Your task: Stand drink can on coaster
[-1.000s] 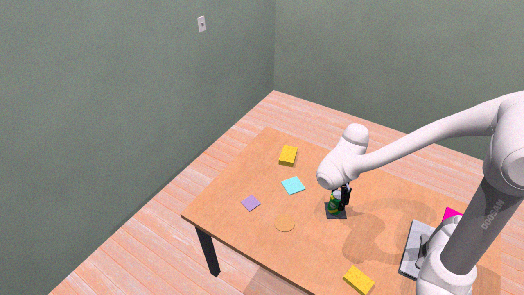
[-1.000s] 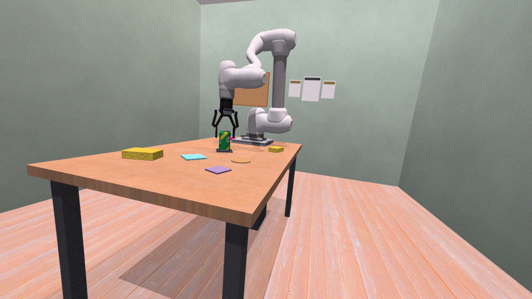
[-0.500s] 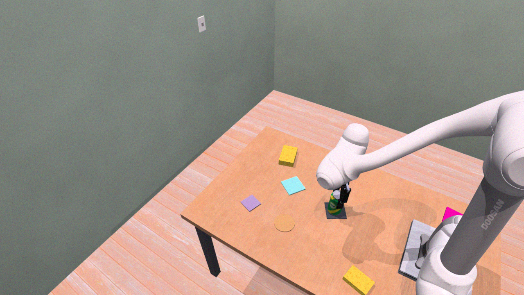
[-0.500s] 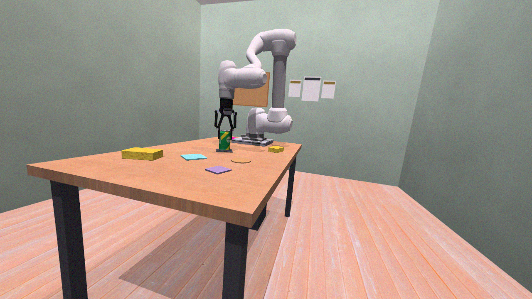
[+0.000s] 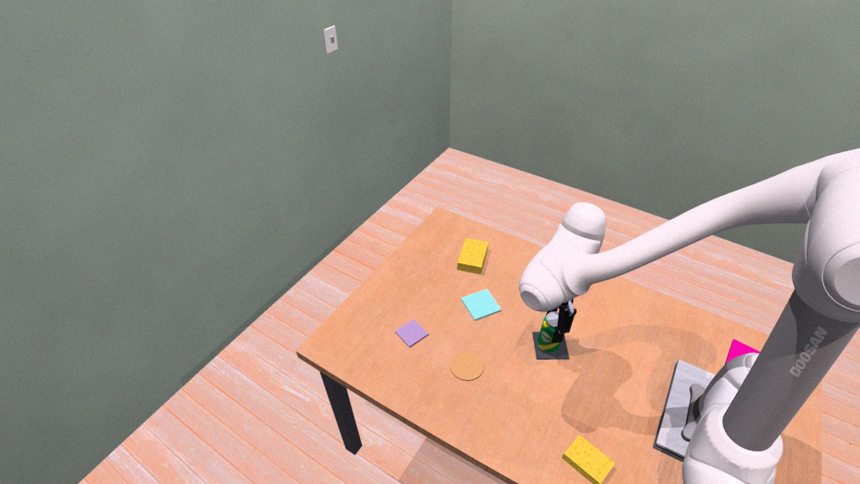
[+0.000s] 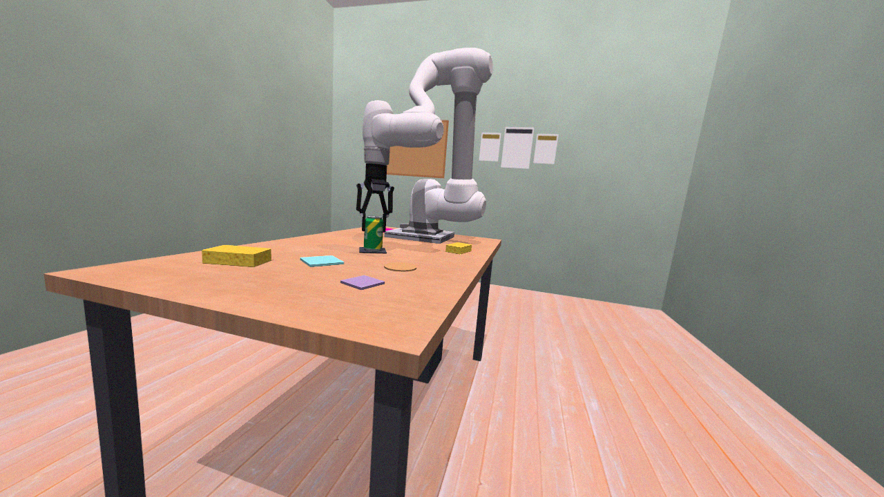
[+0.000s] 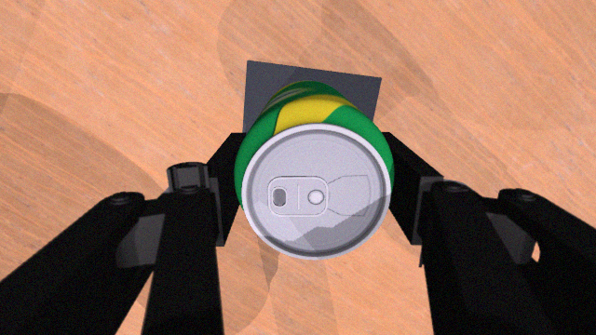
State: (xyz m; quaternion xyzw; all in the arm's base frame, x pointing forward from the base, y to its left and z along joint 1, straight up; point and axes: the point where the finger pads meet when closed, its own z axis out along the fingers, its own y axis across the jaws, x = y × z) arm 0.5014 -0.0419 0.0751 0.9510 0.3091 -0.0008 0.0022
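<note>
My gripper is now 10 cm above the dark grey square coaster. From my hand the other things lie so: round cork coaster: 19 cm ahead, 18 cm to the left, 10 cm below; drink can: 4 cm below; cyan square: 25 cm ahead, 10 cm below, 4 cm to the right.
</note>
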